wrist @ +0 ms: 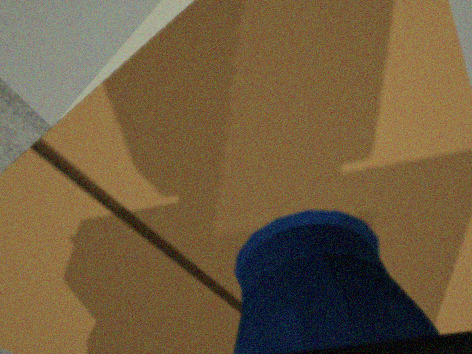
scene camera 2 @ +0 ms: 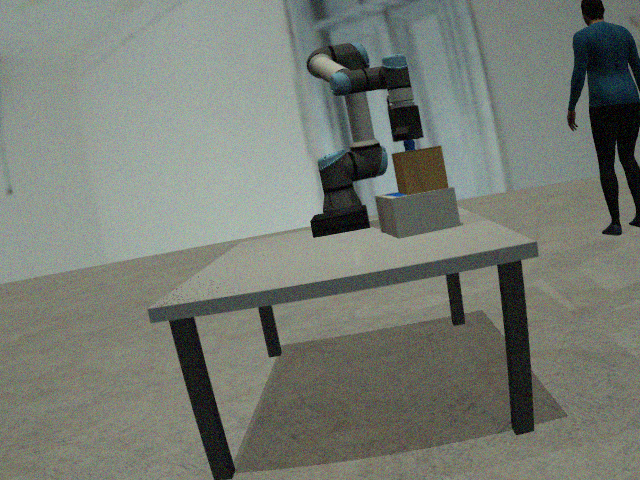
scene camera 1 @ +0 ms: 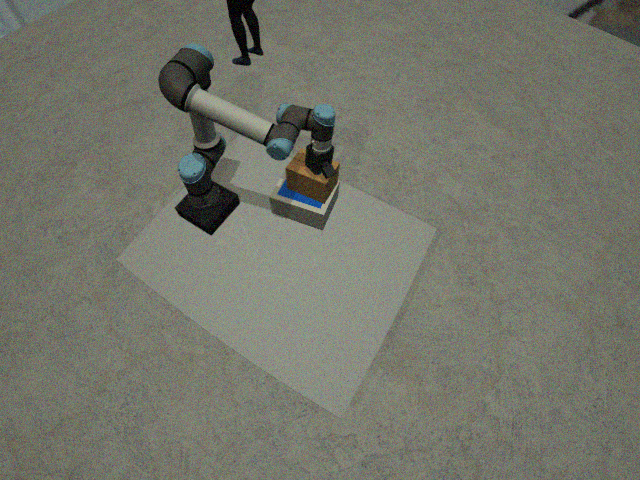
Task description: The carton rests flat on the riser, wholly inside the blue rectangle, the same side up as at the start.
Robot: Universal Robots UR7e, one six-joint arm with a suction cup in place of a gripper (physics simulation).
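Places are measured from the arm's base along level axes (x ahead, y left, z up), in metres.
Where they show: hand at its tool point: (wrist: 295, 233) (scene camera 1: 317, 173); arm's base at its link origin: (scene camera 2: 343, 211) (scene camera 1: 205, 197).
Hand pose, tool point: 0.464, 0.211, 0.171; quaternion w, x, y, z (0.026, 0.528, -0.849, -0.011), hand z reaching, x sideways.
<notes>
Things, the pixels of their top centre, and the offset from my tool point, as dx, dy, dz. "spot": a spot on its surface instead. Level surfaces: height alone.
- brown carton at its top centre: (wrist: 293, 350) (scene camera 2: 415, 149) (scene camera 1: 312, 165) -0.030, +0.022, +0.013
- grey riser at its top centre: (scene camera 2: 412, 191) (scene camera 1: 305, 188) -0.052, -0.007, -0.117
- blue rectangle at its top centre: (scene camera 2: 412, 191) (scene camera 1: 305, 188) -0.052, -0.007, -0.117
- riser's rim at a spot on its surface: (wrist: 129, 42) spot: +0.069, +0.035, -0.117
- grey table at its surface level: dz -0.237
The brown carton (scene camera 1: 308, 184) (scene camera 2: 420, 171) (wrist: 270, 105) is upright, and its bottom edge meets the top of the grey riser (scene camera 1: 301, 214) (scene camera 2: 418, 214). I cannot tell whether any gap is left under it. It covers most of the blue rectangle (scene camera 1: 295, 194) (scene camera 2: 394, 194). My suction cup (scene camera 2: 409, 144) (wrist: 312, 281) presses on the carton's top face near the dark tape seam and holds it. In the wrist view a pale strip of the riser's rim (wrist: 129, 42) shows past the carton's corner.
The riser stands on the grey table (scene camera 1: 270, 295) (scene camera 2: 342, 267) next to the robot's black base (scene camera 1: 207, 207) (scene camera 2: 339, 224). A person (scene camera 1: 244, 29) stands on the floor beyond the table, behind the arm.
</notes>
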